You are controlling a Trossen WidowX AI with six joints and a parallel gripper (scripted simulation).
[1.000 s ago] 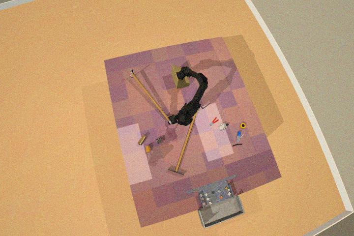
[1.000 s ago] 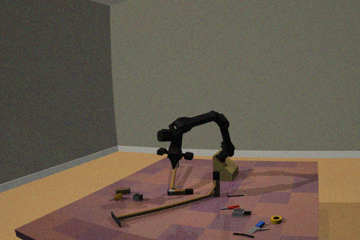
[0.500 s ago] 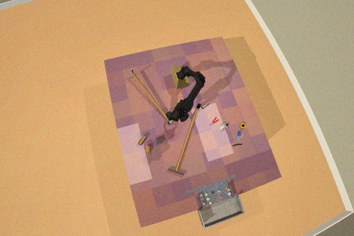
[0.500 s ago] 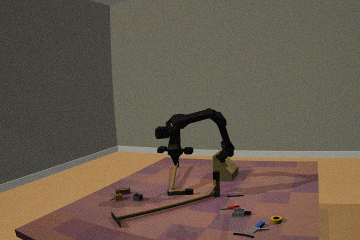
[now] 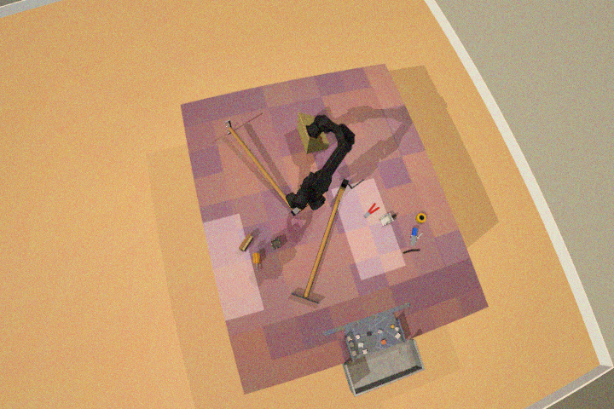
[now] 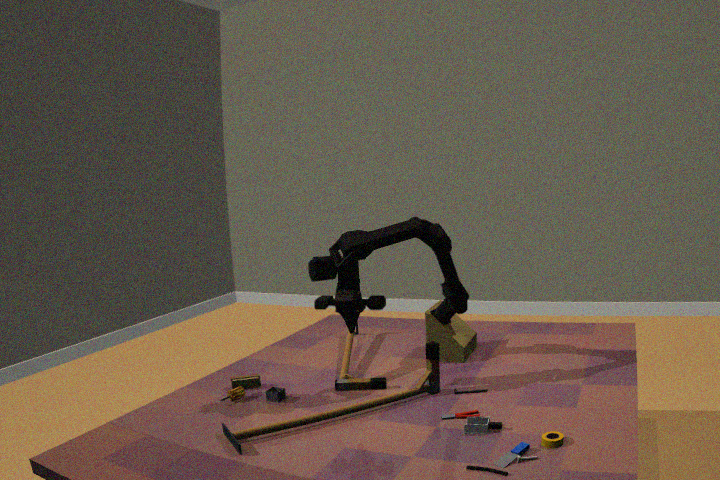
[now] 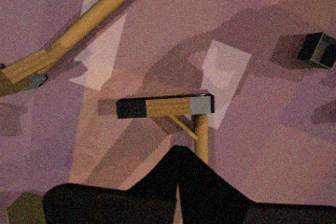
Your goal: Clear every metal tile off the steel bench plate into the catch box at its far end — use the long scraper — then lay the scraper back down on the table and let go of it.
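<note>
My gripper tip is 18 cm short of the long scraper, 11 cm above it and 6 cm to the right of it. Also, from my gripper tip: grey box 18 cm to the right, 17 cm below, 15 cm ahead; then orange screwdriver 28 cm to the right, 20 cm ahead, 16 cm below; then wooden block 31 cm to the right, 16 cm below, 11 cm ahead.
</note>
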